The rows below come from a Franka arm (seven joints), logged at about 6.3 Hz.
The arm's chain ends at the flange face. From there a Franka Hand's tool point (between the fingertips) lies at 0.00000 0.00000 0.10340 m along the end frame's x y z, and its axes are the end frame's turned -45 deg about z.
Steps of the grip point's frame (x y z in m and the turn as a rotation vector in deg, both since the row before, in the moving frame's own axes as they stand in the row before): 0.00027, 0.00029, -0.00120, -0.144, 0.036, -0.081; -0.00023, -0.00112, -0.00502, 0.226, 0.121, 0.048; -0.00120, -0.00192, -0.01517, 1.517, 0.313, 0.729; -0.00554, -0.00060, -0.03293, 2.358, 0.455, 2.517; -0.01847, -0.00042, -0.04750, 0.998, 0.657, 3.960
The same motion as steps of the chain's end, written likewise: 0.00017, -0.00012, -0.00120, -0.076, 0.127, -0.081; -0.00082, -0.00019, -0.00502, 0.245, -0.074, 0.048; -0.00068, 0.00184, -0.01513, 1.294, -0.851, 0.729; -0.00199, 0.00713, -0.03284, 1.989, -1.346, 2.517; -0.01300, 0.01489, -0.04748, 1.170, -0.241, 3.960
